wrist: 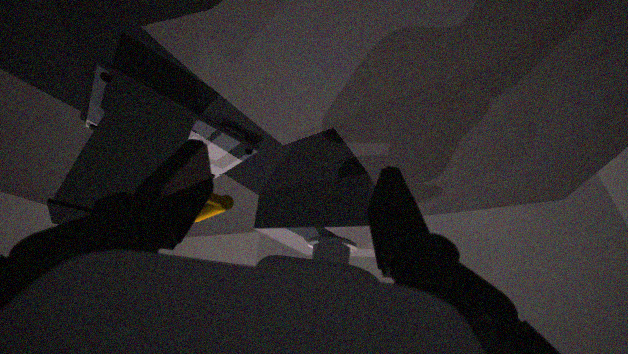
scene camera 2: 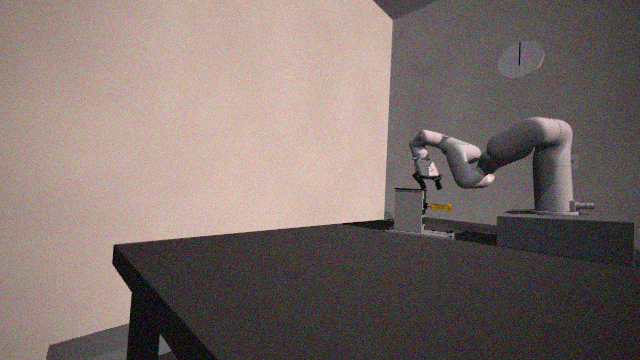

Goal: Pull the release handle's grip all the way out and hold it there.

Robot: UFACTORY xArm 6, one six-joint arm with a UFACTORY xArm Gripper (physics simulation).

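Observation:
The release handle's yellow grip [scene camera 2: 441, 207] [wrist: 215, 207] sticks out sideways from the upright grey box [scene camera 2: 408, 210] [wrist: 135, 145], on the side towards the robot's base. In the wrist view the left finger hides part of the grip. My gripper [scene camera 2: 431, 187] [wrist: 293, 177] is open and empty. In the scene view it hangs above the grip, near the top edge of the box, with its fingers pointing down. The grip is not between the fingers. How far the grip stands out of its housing is hard to tell.
The box stands on a light base plate [scene camera 2: 440, 234]. The robot's base block [scene camera 2: 565, 237] [wrist: 315, 190] is to the right in the scene view. A long dark table [scene camera 2: 325, 285] fills the foreground. A pale wall [scene camera 2: 225, 115] rises behind it.

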